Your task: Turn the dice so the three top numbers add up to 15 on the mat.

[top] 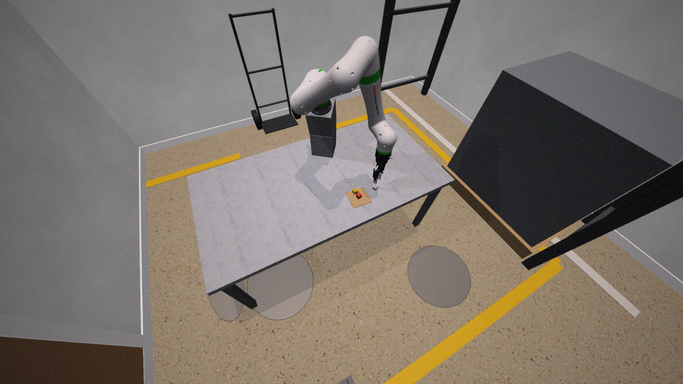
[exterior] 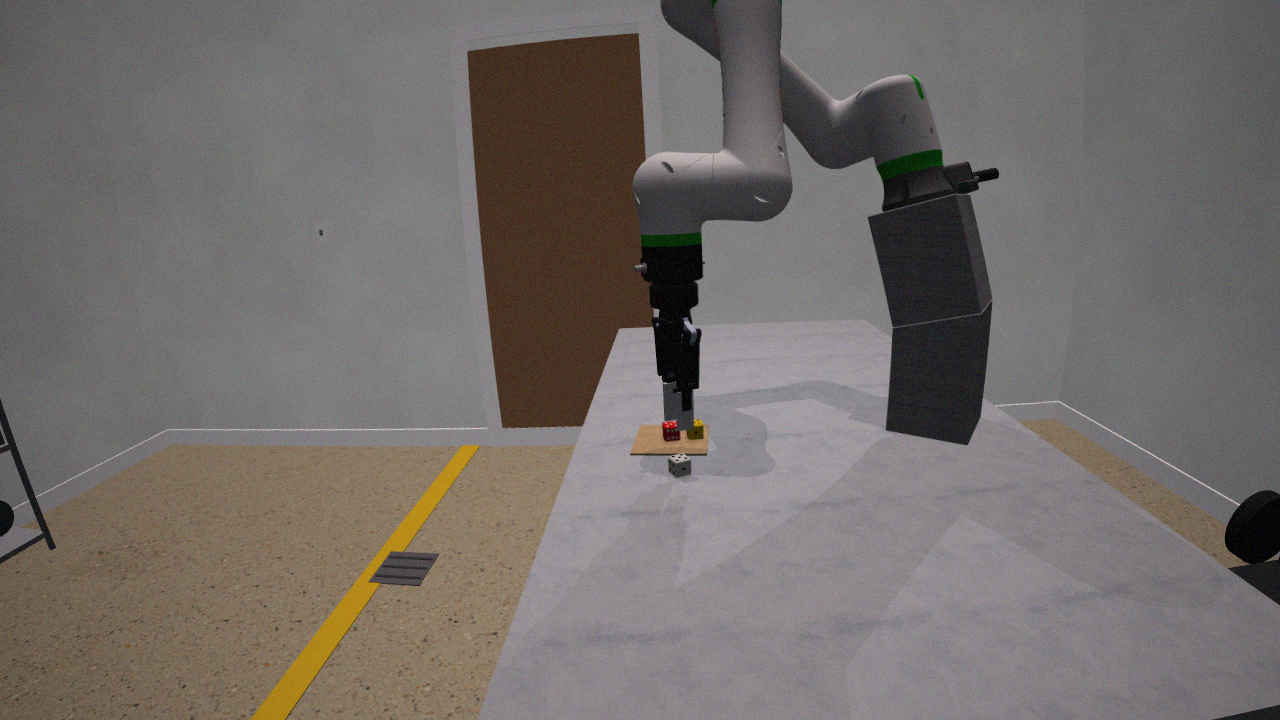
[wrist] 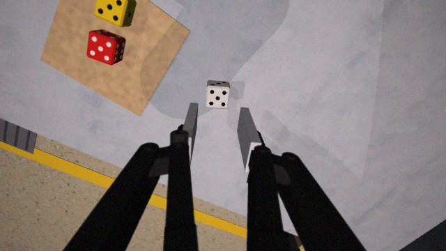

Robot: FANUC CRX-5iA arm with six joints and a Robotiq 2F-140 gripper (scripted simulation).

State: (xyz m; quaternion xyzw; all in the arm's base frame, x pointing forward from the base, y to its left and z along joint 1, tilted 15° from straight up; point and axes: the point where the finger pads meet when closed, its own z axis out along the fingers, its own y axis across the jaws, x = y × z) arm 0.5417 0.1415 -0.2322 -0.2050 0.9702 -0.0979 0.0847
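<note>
Right now my hand is 11 cm above the white die. Round my hand: tan mat (1 cm ahead, 14 cm to the right, 12 cm below); yellow die (3 cm behind, 15 cm to the right, 10 cm below); red die (1 cm ahead, 14 cm to the right, 10 cm below).
</note>
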